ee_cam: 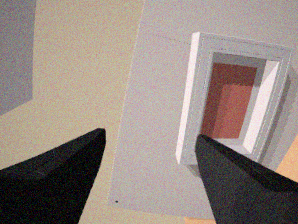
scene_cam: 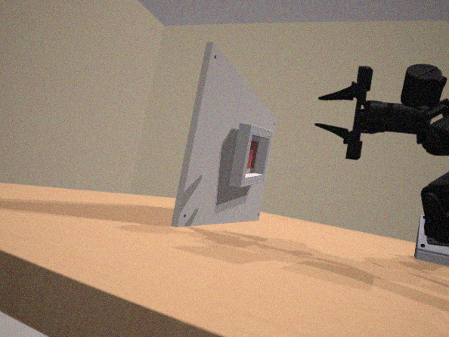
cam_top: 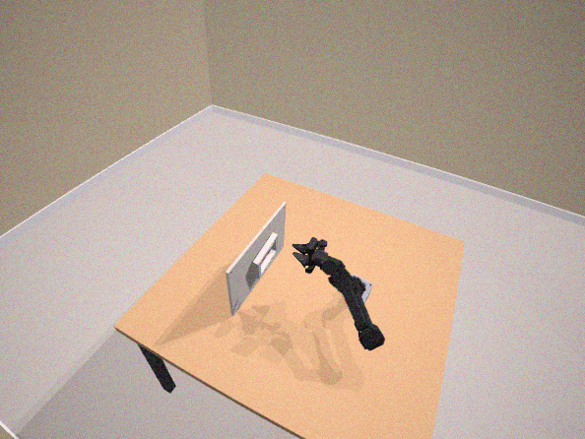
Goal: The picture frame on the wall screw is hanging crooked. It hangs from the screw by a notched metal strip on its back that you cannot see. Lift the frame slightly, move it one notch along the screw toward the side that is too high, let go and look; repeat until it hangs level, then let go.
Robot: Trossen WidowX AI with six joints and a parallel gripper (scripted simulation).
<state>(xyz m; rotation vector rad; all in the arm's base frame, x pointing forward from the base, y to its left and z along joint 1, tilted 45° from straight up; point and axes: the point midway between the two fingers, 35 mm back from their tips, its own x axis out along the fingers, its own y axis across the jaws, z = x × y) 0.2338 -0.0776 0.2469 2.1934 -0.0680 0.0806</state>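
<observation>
My gripper tip is 13 cm short of the picture frame and 11 cm above it. Also, from my gripper tip: grey wall panel: 14 cm ahead, 2 cm to the left, 12 cm below.
</observation>
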